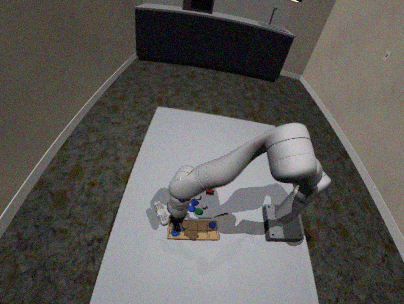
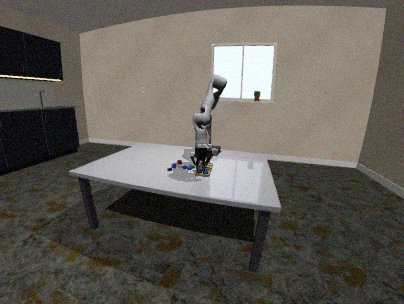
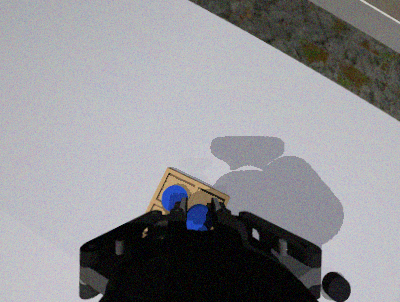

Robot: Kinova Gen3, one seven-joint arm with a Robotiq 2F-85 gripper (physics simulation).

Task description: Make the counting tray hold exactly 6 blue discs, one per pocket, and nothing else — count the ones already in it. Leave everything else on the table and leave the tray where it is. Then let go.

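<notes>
The wooden tray (image 1: 204,234) (image 3: 181,176) has two rows of pockets. A blue disc (image 1: 175,233) (image 3: 173,196) sits in a corner pocket at its left end, and another blue disc (image 1: 212,225) sits at its right end. The arm and its shadow partly cover the tray. My gripper (image 1: 177,226) (image 2: 201,170) (image 3: 199,205) is shut on a blue disc (image 3: 197,219), over the left end pocket next to the corner disc. The exact height is unclear. Loose blue discs (image 1: 194,202) (image 1: 191,208) lie behind the tray.
A green disc (image 1: 199,211) lies near the loose blue ones. A red block (image 1: 209,192) (image 2: 179,162) lies farther back. A white object (image 1: 161,213) lies just left of the gripper, behind the tray's left end. The robot base (image 1: 282,231) stands to the right.
</notes>
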